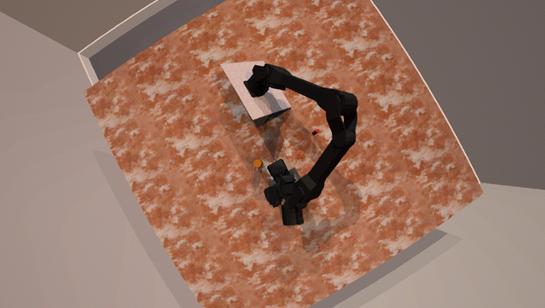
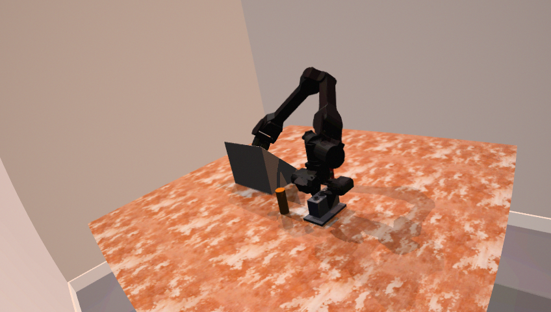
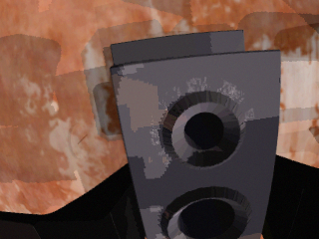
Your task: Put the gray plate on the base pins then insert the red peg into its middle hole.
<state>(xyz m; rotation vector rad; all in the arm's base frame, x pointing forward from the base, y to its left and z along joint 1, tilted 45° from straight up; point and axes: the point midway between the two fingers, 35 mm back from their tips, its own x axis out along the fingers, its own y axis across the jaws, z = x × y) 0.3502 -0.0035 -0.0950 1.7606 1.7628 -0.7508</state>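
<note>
The gray base is 2 cm below my gripper tip. Also, from my gripper tip: orange cylinder (12 cm behind, 5 cm to the right, 2 cm above); then gray plate (3 cm above); then red peg (11 cm behind, 20 cm to the left, 2 cm above).
</note>
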